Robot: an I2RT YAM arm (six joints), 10 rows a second.
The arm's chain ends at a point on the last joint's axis. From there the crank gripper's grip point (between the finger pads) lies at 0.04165 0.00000 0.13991 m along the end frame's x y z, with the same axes.
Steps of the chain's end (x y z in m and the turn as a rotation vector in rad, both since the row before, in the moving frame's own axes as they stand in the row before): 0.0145 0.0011 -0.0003 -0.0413 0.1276 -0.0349; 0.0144 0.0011 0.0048 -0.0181 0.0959 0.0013; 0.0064 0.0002 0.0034 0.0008 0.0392 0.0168; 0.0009 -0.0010 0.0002 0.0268 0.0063 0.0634; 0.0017 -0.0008 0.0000 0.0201 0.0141 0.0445; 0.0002 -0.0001 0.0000 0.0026 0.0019 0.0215
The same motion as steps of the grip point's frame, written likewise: 0.0320 0.0050 -0.0068 -0.0413 0.1276 -0.0349; 0.0276 0.0037 0.0001 -0.0181 0.0959 0.0013; 0.0118 0.0008 0.0017 0.0008 0.0392 0.0168; 0.0018 -0.0021 -0.0001 0.0268 0.0063 0.0634; 0.0037 -0.0017 -0.0006 0.0201 0.0141 0.0445; 0.0005 0.0004 -0.0001 0.0026 0.0019 0.0215
